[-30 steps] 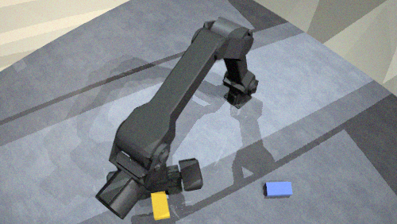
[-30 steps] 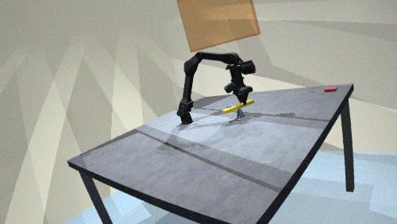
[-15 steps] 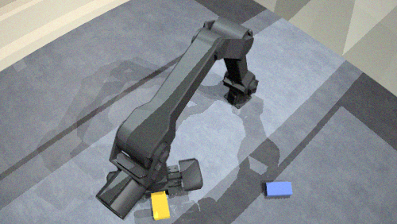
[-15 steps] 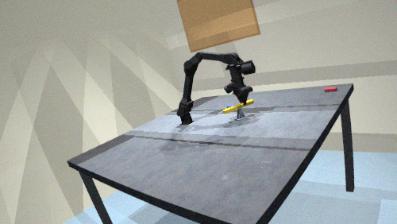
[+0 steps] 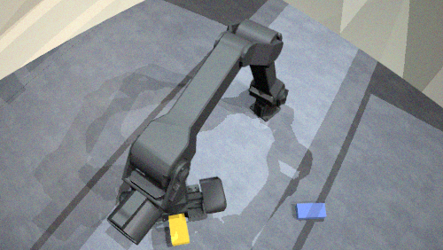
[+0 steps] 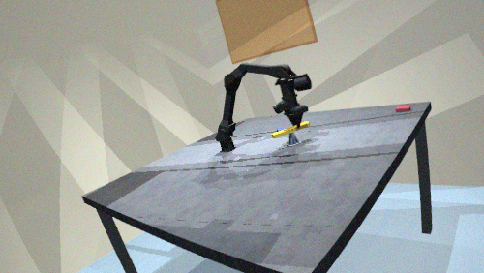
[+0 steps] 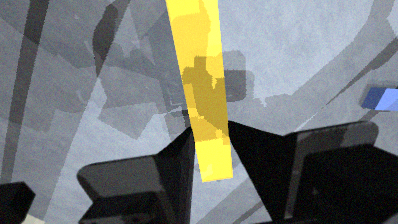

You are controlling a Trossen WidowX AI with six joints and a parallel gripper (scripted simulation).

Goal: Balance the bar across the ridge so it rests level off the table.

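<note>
Now: gripper tip 20 mm past the yellow bar and 30 mm to the left of it. From my gripper tip the other things lie so: red block: 360 mm ahead, 410 mm to the left, 60 mm below; grey ridge: 20 mm behind, 30 mm to the right, 40 mm below; blue block: 240 mm behind, 180 mm to the left, 60 mm below.
</note>
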